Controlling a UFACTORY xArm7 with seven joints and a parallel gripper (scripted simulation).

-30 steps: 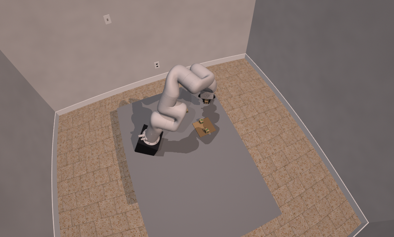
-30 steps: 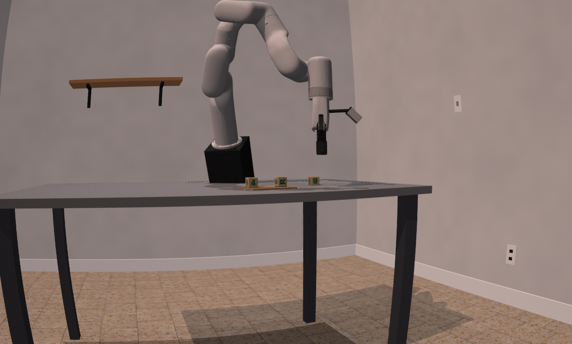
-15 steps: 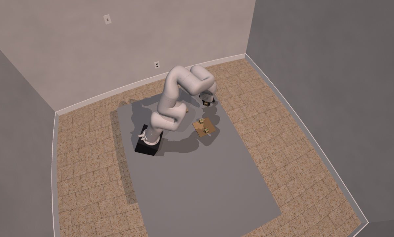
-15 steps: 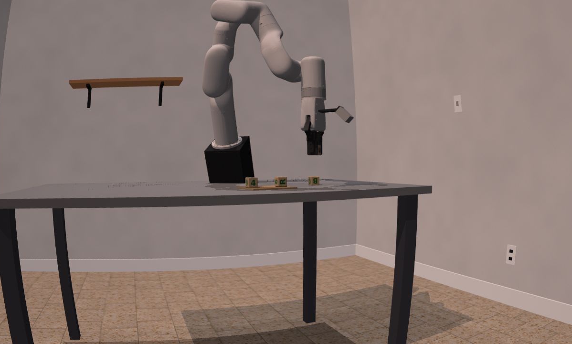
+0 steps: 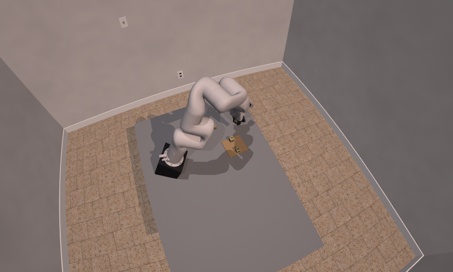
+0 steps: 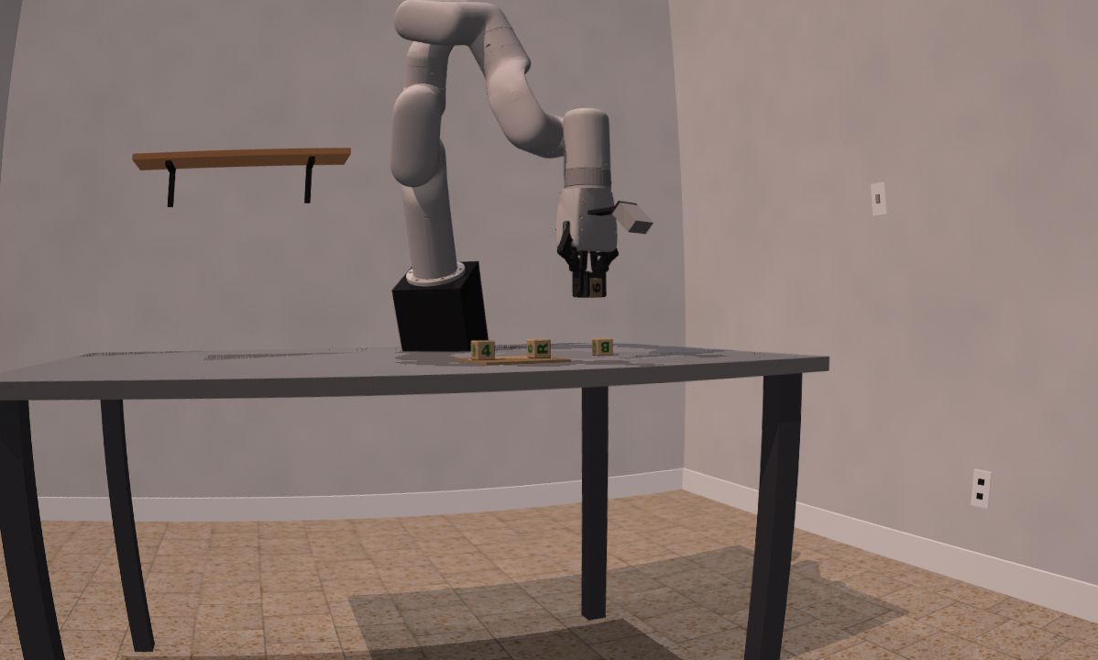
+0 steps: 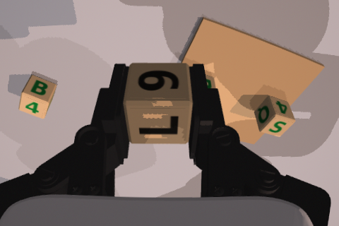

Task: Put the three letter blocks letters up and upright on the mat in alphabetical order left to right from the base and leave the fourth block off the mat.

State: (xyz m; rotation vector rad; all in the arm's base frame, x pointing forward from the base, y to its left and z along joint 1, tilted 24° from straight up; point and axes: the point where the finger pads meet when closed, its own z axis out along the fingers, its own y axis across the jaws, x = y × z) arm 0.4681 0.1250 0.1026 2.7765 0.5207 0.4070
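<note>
Now: the mat 70 mm behind my hand, 100 mm to the right of it and 120 mm below it. From my hand the other things lie so: wooden block: 10 mm below.
</note>
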